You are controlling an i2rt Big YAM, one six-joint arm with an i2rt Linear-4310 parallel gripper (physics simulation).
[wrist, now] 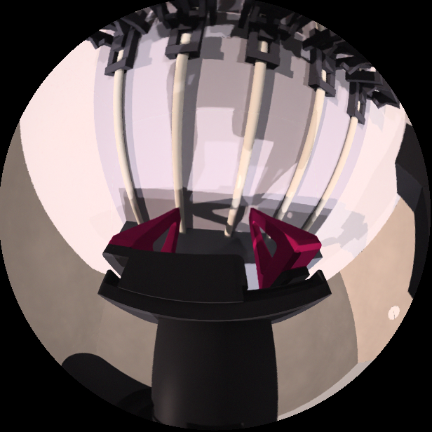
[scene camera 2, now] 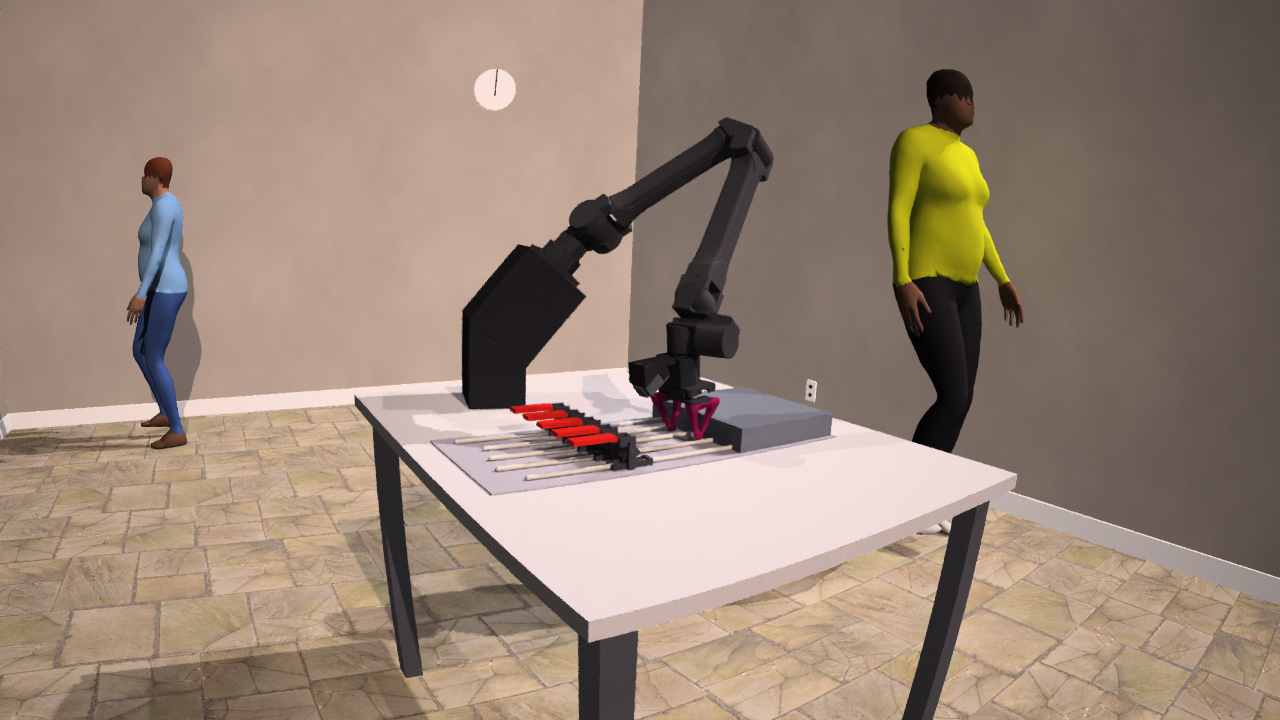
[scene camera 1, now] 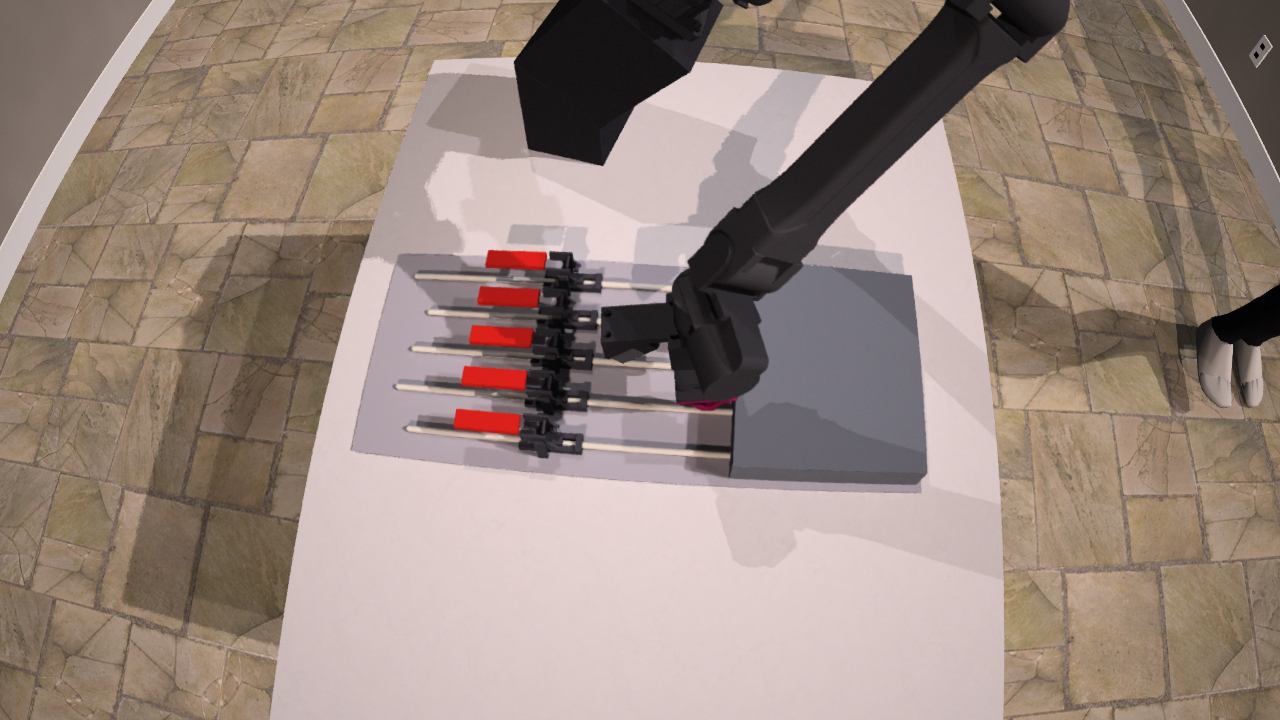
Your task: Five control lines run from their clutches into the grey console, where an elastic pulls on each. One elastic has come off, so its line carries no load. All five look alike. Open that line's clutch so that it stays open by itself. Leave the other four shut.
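Frame: origin at the arm's base, x ahead, y left, z up, level; millimetres.
Seen in the pictures: gripper, between the fingertips: [scene camera 2: 685, 435]; arm's base, origin of its link: [scene camera 2: 550, 268].
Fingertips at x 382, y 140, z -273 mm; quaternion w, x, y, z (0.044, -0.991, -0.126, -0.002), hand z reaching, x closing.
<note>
Offsets run from my fingertips to a thing's top centre. "*": to the spot under its first point. Level surfaces: height alone.
Five similar lines @[* dx +98, dy -37, dz +0 mm] [scene camera 1: 657, 449] [wrist: 118, 105] run side by side into the grey console @[dx -43, dy +147, dz +36 mm] [scene camera 1: 832, 376] [scene camera 2: 778, 436] [wrist: 205, 242]. Each passes through a black clutch @[* dx +115, dy -164, dz +6 mm] [scene camera 1: 547, 436] [wrist: 122, 62] with a red lever @[dx +125, dy -207, dz +48 mm] [scene camera 1: 486, 420] [scene camera 2: 593, 440]. All five levers lie flat, so the clutches look shut. The elastics do not show. My gripper [scene camera 2: 684, 432] [wrist: 214, 212] is open, pointing down beside the console's clutch-side edge. In the wrist view the middle line [wrist: 250, 130] shows between the fingers, and the left fingertip overlaps the second line from the left [wrist: 178, 130]. Contact cannot be told.
The clutches stand on a thin grey plate @[dx +32, dy -324, dz -8 mm] [scene camera 1: 380, 402] on the white table @[dz -11 mm] [scene camera 1: 626, 608] [scene camera 2: 760, 528]. The arm's black base [scene camera 1: 590, 80] [scene camera 2: 519, 331] stands at the back. The wrist housing hides parts of several lines from above. Two people [scene camera 2: 939, 205] [scene camera 2: 161, 241] stand beyond the table.
</note>
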